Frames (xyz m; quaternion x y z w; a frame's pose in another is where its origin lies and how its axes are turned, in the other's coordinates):
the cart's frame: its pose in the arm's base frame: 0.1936 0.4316 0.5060 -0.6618 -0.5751 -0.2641 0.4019
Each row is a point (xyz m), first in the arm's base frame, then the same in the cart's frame.
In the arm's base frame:
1: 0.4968 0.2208 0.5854
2: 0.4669 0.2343 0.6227
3: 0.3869 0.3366 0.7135
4: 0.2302 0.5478 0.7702
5: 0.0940 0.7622 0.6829
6: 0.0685 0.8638 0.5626
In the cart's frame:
1: 0.0091 0.2803 -0.2530
2: 0.0408 0.2425 -0.2584
3: 0.1548 0.1423 -0.2127
4: 0.2856 -0.0265 -0.0490
5: 0.3053 -0.1424 0.1924
6: 0.2583 -0.1414 0.3449

